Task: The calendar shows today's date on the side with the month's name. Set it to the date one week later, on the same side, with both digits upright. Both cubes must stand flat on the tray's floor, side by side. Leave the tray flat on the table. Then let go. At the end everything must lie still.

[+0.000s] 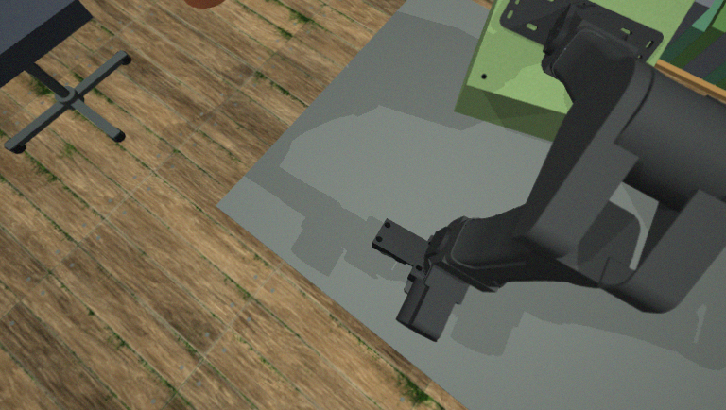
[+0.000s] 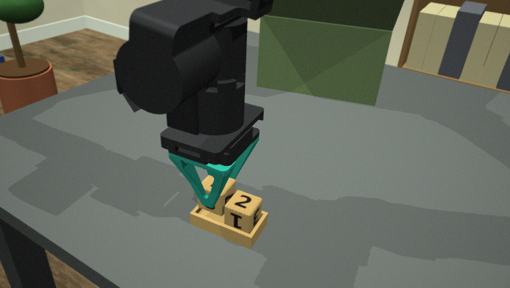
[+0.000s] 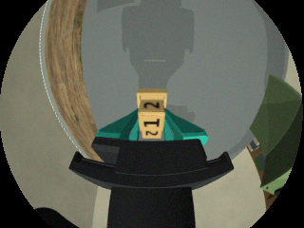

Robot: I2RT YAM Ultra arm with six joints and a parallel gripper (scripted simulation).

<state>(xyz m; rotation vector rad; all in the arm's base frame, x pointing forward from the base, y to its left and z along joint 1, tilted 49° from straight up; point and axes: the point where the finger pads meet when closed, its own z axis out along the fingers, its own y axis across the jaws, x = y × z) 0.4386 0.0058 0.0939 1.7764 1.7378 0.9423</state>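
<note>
My gripper is now 2 cm to the right of the tray and 3 cm above it.
</note>
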